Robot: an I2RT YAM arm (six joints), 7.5 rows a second.
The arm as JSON. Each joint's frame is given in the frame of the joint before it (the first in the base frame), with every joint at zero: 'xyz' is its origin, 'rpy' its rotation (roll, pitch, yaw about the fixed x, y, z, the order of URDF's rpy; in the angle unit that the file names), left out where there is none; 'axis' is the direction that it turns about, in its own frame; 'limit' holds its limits. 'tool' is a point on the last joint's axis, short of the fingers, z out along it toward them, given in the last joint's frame.
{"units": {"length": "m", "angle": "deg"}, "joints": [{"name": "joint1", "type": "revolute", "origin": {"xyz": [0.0, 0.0, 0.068]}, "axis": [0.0, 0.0, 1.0], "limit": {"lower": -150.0, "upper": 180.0}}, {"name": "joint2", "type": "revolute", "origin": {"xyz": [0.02, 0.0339, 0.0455]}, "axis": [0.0, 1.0, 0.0], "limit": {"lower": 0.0, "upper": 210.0}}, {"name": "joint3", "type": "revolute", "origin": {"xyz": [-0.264, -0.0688, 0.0]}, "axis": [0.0, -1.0, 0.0], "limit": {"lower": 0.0, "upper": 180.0}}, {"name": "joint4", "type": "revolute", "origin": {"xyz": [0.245, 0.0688, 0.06]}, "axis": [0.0, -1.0, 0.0], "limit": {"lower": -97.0, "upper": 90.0}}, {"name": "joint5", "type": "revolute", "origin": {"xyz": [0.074, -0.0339, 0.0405]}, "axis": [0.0, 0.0, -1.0], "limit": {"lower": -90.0, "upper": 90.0}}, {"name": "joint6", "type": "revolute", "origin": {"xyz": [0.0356, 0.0, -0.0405]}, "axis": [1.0, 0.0, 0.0], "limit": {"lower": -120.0, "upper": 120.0}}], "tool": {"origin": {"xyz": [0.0, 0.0, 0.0], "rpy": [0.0, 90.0, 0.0]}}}
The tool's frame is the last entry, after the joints.
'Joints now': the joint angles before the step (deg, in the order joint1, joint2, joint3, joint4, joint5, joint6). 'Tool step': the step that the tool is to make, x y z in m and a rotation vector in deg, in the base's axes. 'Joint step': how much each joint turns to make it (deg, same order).
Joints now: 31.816 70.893 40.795 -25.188 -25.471 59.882
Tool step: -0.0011 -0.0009 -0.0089 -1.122 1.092 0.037
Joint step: -0.005 0.843 -1.153 0.361 0.290 -0.272
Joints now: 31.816 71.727 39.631 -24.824 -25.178 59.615
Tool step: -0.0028 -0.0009 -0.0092 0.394 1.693 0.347
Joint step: 0.008 0.500 -1.703 1.153 -1.217 0.416
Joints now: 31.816 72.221 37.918 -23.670 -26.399 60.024
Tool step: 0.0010 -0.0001 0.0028 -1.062 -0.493 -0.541
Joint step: 0.027 -0.069 0.752 -1.026 1.287 -0.148
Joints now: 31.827 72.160 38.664 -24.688 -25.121 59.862
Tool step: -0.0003 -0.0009 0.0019 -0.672 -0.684 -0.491
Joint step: -0.003 -0.480 0.153 -0.442 1.049 -0.086
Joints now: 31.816 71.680 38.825 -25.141 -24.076 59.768
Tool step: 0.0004 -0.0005 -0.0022 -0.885 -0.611 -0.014
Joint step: -0.030 0.234 -0.283 0.316 0.903 -0.634
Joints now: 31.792 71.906 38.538 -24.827 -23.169 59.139
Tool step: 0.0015 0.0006 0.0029 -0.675 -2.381 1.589
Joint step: 0.032 -0.110 0.493 0.101 0.720 -2.485
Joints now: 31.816 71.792 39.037 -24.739 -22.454 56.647
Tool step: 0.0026 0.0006 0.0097 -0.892 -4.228 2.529
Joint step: -0.059 -0.715 1.510 -0.630 1.075 -4.098
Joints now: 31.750 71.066 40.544 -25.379 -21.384 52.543
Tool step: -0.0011 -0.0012 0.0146 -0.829 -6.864 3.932
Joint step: 0.070 -2.481 1.095 -0.319 1.253 -6.049
